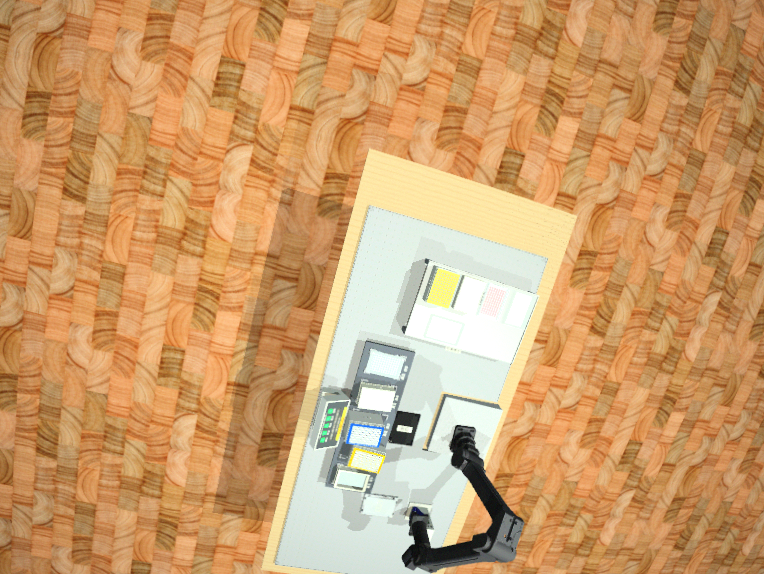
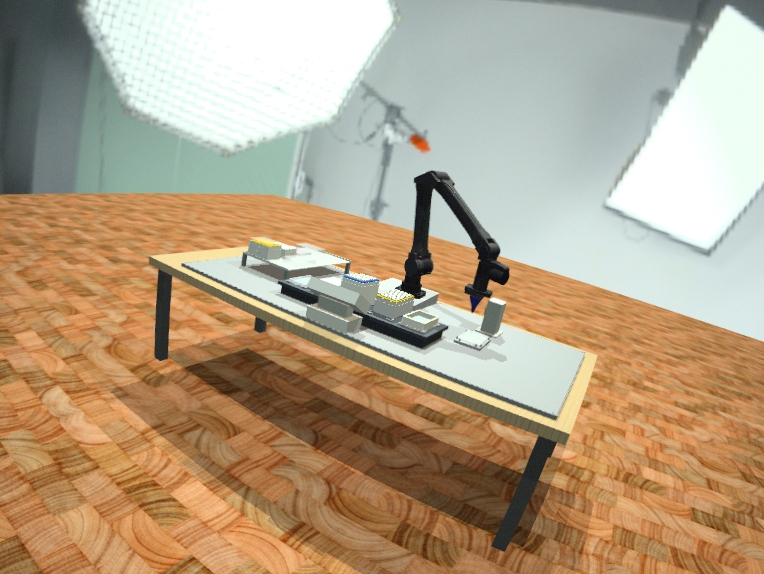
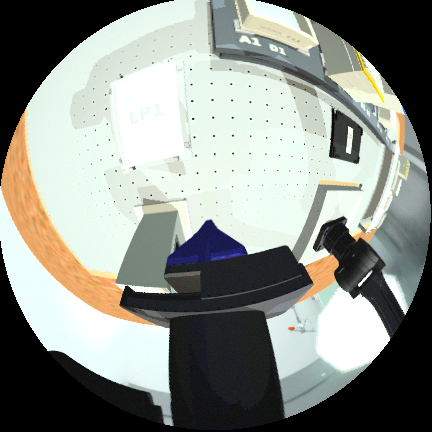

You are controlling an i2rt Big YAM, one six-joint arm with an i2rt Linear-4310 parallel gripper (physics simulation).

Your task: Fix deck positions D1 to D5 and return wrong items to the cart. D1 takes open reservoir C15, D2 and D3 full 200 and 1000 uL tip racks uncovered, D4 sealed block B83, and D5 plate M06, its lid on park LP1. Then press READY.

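Seen in the pictures: gripper, between the fingertips: (image 1: 415, 507) (image 2: 472, 312) (image 3: 209, 223); arm's base, origin of its link: (image 1: 462, 438) (image 2: 410, 293) (image 3: 329, 231).
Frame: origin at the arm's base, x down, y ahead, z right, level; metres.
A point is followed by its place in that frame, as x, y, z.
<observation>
My gripper (image 1: 418, 511) @[-0.038, 0.143, -0.317] (image 2: 474, 308) @[-0.038, 0.143, -0.317] (image 3: 209, 223) @[-0.038, 0.143, -0.317], with blue fingertips, is shut and empty above the board beside an upright grey box (image 2: 492, 317) @[-0.042, 0.134, -0.399] (image 3: 150, 240) @[-0.040, 0.134, -0.392], whose front is mostly hidden. On the dark deck (image 2: 401, 331) @[-0.008, 0.518, -0.178] (image 3: 227, 42) @[-0.018, 0.342, -0.270], an open reservoir (image 1: 351, 479) @[-0.031, 0.427, -0.212] (image 2: 419, 320) @[-0.029, 0.415, -0.197] (image 3: 277, 22) sits at D1. Beside it stand an uncovered yellow tip rack (image 1: 366, 460) @[-0.087, 0.395, -0.079] (image 2: 394, 303) @[-0.073, 0.458, -0.111], an uncovered blue tip rack (image 1: 365, 435) @[-0.117, 0.423, 0.045] (image 2: 360, 287) @[-0.099, 0.490, 0.010], a white block (image 1: 376, 398) @[-0.063, 0.400, 0.168] and a pale plate (image 1: 385, 362) @[-0.031, 0.387, 0.300] at the far end. Park LP1 (image 1: 379, 506) @[0.011, 0.279, -0.368] (image 2: 472, 338) @[0.011, 0.298, -0.373] (image 3: 147, 117) @[0.011, 0.270, -0.368] looks white; whether a clear lid lies on it is unclear.
The raised white cart (image 1: 481, 336) @[-0.031, 0.045, 0.453] (image 2: 321, 259) @[-0.031, 0.013, 0.456] holds a yellow rack (image 1: 443, 287) @[-0.102, 0.255, 0.623], a pink-dotted rack (image 1: 493, 301) @[-0.048, 0.039, 0.595] and pale items. A panel with green marks (image 1: 331, 424) @[-0.090, 0.549, 0.058] stands beside the deck. A black labelled pad (image 1: 404, 428) @[0.020, 0.246, 0.010] (image 3: 346, 136) @[0.020, 0.250, -0.011] lies between deck and arm base.
</observation>
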